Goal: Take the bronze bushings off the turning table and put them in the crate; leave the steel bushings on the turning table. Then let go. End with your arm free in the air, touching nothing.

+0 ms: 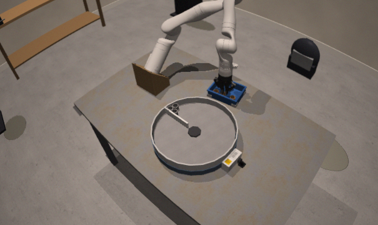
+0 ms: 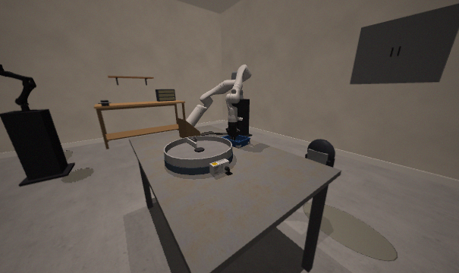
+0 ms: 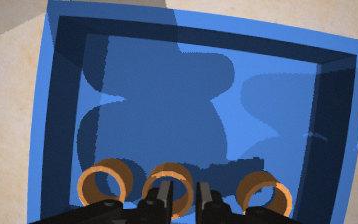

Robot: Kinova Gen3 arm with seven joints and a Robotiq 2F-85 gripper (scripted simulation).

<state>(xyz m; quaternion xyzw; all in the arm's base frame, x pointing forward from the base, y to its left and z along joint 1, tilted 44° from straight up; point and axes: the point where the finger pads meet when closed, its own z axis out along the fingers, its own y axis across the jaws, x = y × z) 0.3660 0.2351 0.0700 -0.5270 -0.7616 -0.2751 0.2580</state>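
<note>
The blue crate lies 1 cm behind my hand, 3 cm to the left of it and 2 cm below it. Also, from my hand: round turning table (9 cm ahead, 32 cm to the right).
</note>
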